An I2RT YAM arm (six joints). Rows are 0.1 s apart.
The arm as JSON. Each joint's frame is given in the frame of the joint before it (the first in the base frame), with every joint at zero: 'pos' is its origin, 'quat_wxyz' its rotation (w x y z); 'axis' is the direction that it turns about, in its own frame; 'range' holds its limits. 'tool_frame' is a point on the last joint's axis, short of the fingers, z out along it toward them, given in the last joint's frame.
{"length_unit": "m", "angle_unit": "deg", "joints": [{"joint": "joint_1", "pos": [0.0, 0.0, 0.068], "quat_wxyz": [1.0, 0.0, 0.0, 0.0], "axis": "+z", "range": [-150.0, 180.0]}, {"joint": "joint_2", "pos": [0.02, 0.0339, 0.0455], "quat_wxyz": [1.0, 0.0, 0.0, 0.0], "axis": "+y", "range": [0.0, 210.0]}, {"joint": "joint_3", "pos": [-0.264, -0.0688, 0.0], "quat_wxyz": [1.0, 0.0, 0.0, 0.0], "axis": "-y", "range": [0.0, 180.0]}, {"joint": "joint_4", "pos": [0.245, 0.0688, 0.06], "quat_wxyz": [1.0, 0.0, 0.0, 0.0], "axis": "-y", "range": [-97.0, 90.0]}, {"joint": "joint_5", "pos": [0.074, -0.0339, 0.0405], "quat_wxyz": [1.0, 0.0, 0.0, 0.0], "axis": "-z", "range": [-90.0, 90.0]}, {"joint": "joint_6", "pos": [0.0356, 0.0, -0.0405], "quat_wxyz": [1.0, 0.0, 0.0, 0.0], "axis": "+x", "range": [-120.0, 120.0]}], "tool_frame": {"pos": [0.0, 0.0, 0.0], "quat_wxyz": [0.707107, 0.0, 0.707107, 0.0]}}
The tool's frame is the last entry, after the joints.
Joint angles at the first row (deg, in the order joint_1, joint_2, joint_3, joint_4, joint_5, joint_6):
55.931 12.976 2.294 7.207 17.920 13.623
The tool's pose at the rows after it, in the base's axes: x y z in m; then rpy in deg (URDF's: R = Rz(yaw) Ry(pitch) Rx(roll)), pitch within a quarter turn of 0, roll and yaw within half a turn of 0:
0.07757 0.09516 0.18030 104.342 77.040 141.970
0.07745 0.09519 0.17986 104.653 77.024 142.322
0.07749 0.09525 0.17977 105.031 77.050 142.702
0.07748 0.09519 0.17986 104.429 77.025 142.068
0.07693 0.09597 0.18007 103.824 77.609 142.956
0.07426 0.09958 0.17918 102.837 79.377 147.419
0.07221 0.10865 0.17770 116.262 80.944 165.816
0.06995 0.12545 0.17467 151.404 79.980 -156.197
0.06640 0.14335 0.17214 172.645 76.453 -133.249
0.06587 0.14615 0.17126 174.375 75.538 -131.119
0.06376 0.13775 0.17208 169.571 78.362 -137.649
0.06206 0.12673 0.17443 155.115 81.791 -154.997
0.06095 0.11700 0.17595 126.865 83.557 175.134
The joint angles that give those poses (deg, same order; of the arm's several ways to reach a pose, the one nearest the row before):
55.936 12.968 2.356 7.265 17.928 13.601
55.992 12.922 2.289 7.210 17.934 13.623
55.988 12.986 2.301 7.183 17.920 13.600
55.990 12.932 2.267 7.293 17.968 13.620
56.013 12.949 2.187 7.696 16.548 12.917
56.663 13.396 1.696 9.301 11.858 10.856
58.830 18.375 2.041 12.291 8.970 8.766
63.460 28.615 3.809 15.867 10.563 6.486
68.151 38.257 6.273 18.164 13.451 5.042
68.730 39.736 6.708 18.213 13.592 5.005
68.738 34.727 4.968 17.883 15.423 5.336
68.414 27.545 3.171 16.540 18.140 5.927
67.536 20.554 1.659 14.810 19.048 6.497

